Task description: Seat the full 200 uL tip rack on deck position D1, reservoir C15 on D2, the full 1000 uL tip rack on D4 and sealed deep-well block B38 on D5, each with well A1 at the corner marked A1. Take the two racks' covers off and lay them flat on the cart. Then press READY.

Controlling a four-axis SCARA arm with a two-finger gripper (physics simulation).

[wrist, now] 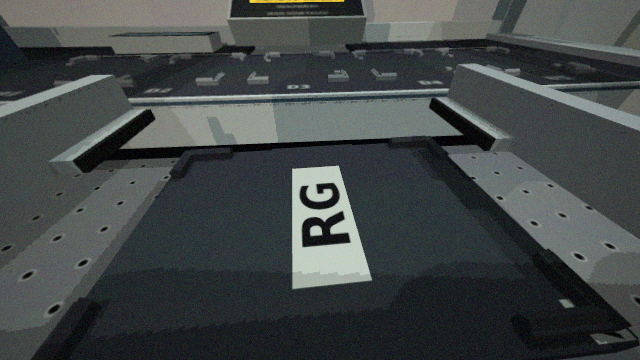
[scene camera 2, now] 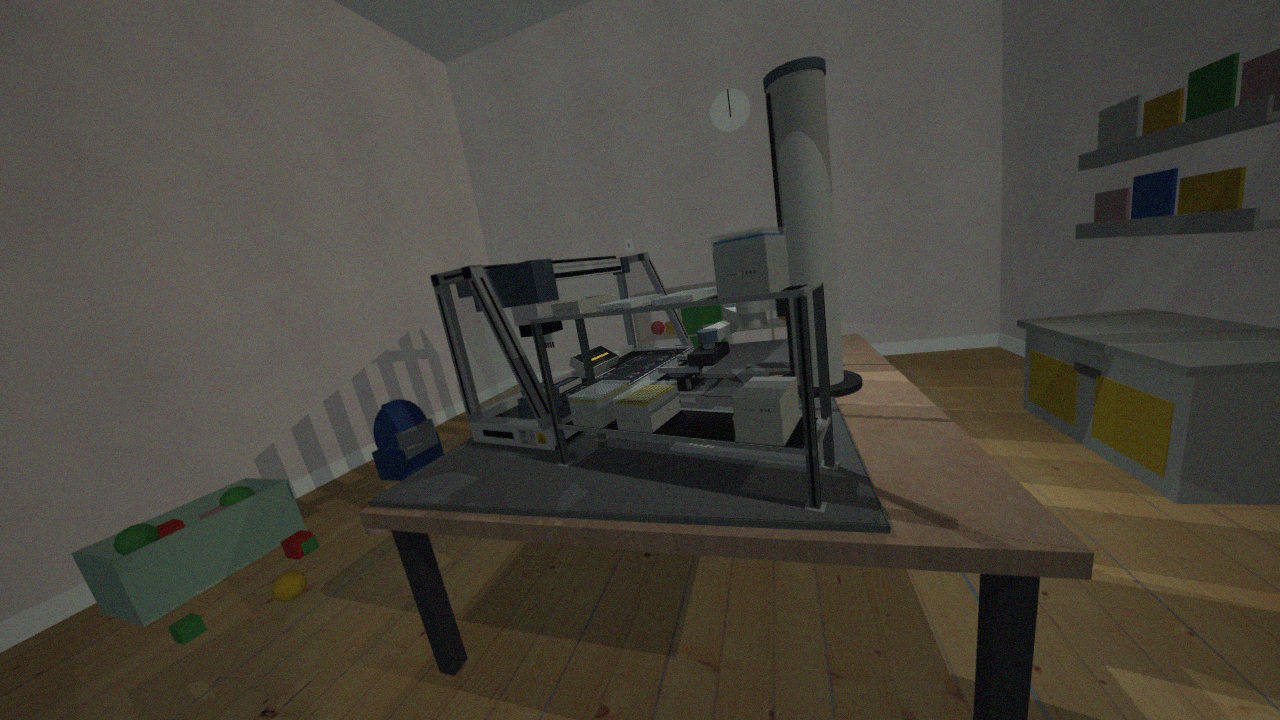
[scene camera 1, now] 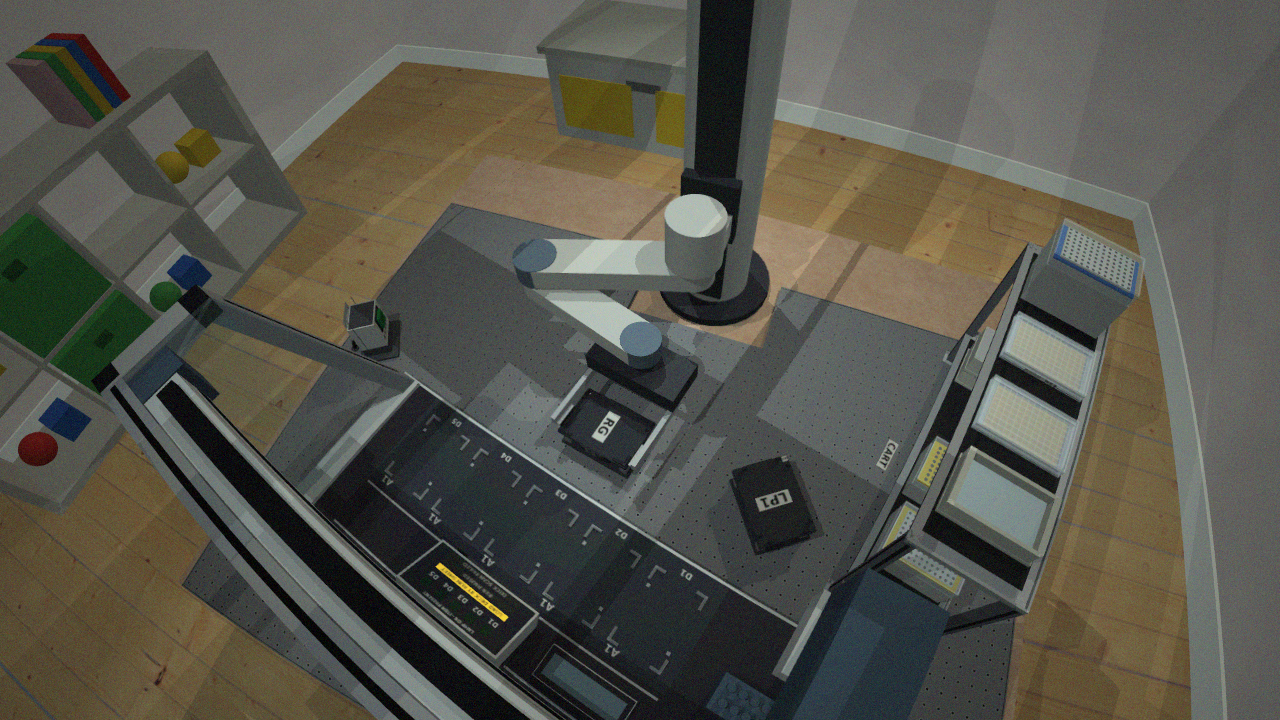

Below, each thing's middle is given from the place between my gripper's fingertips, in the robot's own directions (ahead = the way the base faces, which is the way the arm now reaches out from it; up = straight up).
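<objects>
Reservoir (scene camera 1: pixel 997 504): 28 cm above my hand, 56 cm to the left of it, 2 cm ahead of it.
</objects>
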